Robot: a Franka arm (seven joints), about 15 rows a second.
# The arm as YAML. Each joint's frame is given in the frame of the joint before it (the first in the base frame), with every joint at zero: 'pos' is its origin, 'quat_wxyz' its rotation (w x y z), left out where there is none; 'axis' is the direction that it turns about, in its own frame. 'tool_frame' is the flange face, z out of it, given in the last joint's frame.
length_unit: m
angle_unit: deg
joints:
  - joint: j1
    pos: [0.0, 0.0, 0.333]
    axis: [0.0, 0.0, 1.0]
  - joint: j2
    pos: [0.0, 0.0, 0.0]
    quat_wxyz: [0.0, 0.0, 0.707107, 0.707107]
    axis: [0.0, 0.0, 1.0]
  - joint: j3
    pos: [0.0, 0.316, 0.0]
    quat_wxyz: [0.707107, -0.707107, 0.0, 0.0]
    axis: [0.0, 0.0, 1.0]
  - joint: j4
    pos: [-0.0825, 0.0, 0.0]
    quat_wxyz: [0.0, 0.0, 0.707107, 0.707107]
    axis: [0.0, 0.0, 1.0]
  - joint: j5
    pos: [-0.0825, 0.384, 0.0]
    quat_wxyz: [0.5, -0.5, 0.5, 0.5]
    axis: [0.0, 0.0, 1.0]
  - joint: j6
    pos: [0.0, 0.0, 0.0]
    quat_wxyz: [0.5, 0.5, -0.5, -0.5]
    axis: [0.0, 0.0, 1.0]
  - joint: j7
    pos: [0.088, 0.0, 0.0]
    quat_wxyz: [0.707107, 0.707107, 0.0, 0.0]
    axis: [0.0, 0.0, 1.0]
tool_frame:
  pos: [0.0, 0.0, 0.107]
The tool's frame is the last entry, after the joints.
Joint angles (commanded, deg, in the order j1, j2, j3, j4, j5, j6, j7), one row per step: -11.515 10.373 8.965 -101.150 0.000 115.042 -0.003; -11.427 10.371 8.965 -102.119 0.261 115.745 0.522; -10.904 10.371 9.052 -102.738 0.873 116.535 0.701; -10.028 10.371 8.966 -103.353 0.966 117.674 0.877; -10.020 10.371 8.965 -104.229 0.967 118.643 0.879; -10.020 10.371 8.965 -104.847 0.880 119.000 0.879; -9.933 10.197 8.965 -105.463 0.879 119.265 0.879; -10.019 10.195 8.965 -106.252 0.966 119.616 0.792; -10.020 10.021 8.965 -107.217 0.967 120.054 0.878; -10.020 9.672 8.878 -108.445 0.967 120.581 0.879; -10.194 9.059 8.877 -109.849 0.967 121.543 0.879; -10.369 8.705 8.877 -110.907 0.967 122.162 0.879; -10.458 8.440 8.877 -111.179 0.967 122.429 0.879; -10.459 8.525 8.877 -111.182 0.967 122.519 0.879; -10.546 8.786 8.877 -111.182 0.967 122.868 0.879; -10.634 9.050 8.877 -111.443 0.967 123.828 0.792
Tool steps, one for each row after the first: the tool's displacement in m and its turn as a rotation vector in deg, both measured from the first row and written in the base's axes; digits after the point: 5 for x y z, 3 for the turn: -0.00153 0.00148 -0.00695 0.286 0.270 -0.527; -0.00168 0.00873 -0.01079 0.868 0.089 -0.343; -0.00129 0.01743 -0.01408 0.929 -0.421 0.209; -0.00237 0.01765 -0.01980 0.921 -0.513 0.196; -0.00375 0.01772 -0.02437 0.846 -0.251 0.233; -0.00563 0.01886 -0.02722 0.821 -0.070 0.325; -0.00771 0.01821 -0.03317 0.901 0.361 0.292; -0.01060 0.01848 -0.03860 0.885 0.720 0.210; -0.01465 0.01800 -0.04422 0.822 1.079 0.131; -0.01908 0.01661 -0.04780 0.718 0.917 -0.047; -0.02254 0.01511 -0.05179 0.663 1.007 -0.222; -0.02350 0.01430 -0.05086 0.614 0.751 -0.314; -0.02323 0.01426 -0.05161 0.626 0.747 -0.318; -0.02229 0.01324 -0.05373 0.661 0.655 -0.418; -0.02128 0.01221 -0.05700 0.676 0.214 -0.447
